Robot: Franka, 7 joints.
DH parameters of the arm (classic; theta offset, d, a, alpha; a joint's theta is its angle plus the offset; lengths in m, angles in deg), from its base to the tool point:
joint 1: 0 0.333 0 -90
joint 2: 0 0 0 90
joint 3: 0 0.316 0.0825 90
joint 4: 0 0 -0.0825 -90
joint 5: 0 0.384 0 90
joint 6: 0 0 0.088 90
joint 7: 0 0.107 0 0
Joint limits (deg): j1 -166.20..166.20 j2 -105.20..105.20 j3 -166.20..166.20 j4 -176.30..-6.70 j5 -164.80..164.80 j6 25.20..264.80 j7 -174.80..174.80
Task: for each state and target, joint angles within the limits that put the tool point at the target. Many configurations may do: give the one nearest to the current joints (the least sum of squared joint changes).
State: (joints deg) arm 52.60 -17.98 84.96 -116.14 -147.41 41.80 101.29
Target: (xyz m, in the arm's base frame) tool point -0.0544 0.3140 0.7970
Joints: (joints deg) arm 40.61 -30.22 47.08 -117.51 -136.47 27.39 101.29
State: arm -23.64 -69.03 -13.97 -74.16 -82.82 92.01 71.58
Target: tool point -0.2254 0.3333 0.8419
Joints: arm -44.42 -95.80 20.24 -93.00 -73.47 81.76 71.58
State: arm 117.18 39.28 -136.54 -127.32 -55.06 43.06 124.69
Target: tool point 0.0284 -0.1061 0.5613
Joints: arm 107.58 60.88 -157.81 -153.46 -50.37 30.27 124.69
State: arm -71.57 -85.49 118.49 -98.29 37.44 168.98 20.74
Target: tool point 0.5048 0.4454 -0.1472
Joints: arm -108.49 -105.20 135.71 -58.83 30.68 160.94 20.74
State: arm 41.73 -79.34 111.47 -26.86 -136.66 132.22 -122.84
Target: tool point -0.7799 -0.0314 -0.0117
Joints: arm 22.84 -105.20 119.04 -35.25 -137.20 134.68 -122.84
